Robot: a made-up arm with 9 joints. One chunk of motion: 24 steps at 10 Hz.
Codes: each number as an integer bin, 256 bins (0 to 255) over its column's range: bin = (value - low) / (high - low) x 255, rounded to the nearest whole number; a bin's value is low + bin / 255 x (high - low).
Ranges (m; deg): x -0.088..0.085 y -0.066..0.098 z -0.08..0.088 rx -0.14..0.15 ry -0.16..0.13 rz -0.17..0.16
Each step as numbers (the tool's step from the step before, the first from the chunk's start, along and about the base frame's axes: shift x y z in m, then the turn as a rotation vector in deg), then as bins.
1 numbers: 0.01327 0.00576 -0.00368 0.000 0.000 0.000
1 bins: 149 112 116 123 141 131
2 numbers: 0.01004 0.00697 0.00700 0.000 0.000 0.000
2 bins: 145 113 132 123 141 131
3 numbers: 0.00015 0.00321 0.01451 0.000 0.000 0.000
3 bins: 130 108 143 123 141 131
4 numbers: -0.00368 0.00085 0.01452 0.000 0.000 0.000
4 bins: 124 104 143 123 141 131
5 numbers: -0.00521 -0.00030 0.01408 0.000 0.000 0.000
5 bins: 122 102 143 123 141 131
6 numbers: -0.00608 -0.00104 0.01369 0.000 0.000 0.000
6 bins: 121 101 142 123 141 131
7 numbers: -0.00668 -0.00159 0.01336 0.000 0.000 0.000
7 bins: 120 100 142 123 141 131
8 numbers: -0.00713 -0.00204 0.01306 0.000 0.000 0.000
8 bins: 119 99 141 123 141 131
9 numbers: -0.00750 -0.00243 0.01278 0.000 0.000 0.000
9 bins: 119 99 141 123 141 131
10 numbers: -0.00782 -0.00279 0.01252 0.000 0.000 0.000
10 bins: 118 98 140 123 141 131
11 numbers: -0.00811 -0.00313 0.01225 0.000 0.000 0.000
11 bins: 118 98 140 123 141 131
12 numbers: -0.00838 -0.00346 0.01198 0.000 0.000 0.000
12 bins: 117 97 140 123 141 131
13 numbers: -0.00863 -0.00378 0.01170 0.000 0.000 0.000
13 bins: 117 97 139 123 141 131
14 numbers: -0.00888 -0.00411 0.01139 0.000 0.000 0.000
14 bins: 117 96 139 123 141 131
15 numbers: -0.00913 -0.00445 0.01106 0.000 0.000 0.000
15 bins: 116 96 138 123 141 131
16 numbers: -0.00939 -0.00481 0.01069 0.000 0.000 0.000
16 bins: 116 95 138 123 141 131
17 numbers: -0.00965 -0.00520 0.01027 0.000 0.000 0.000
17 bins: 115 95 137 123 141 131
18 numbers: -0.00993 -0.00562 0.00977 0.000 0.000 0.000
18 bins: 115 94 136 123 141 131
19 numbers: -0.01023 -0.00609 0.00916 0.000 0.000 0.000
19 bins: 115 93 135 123 141 131
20 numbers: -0.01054 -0.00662 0.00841 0.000 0.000 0.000
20 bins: 114 92 134 123 141 131
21 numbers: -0.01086 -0.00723 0.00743 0.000 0.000 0.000
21 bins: 114 91 133 123 141 131
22 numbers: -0.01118 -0.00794 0.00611 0.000 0.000 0.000
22 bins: 113 90 131 123 141 131
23 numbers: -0.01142 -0.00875 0.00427 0.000 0.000 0.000
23 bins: 113 89 128 123 141 131
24 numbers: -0.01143 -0.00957 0.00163 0.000 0.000 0.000
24 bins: 113 88 124 123 141 131
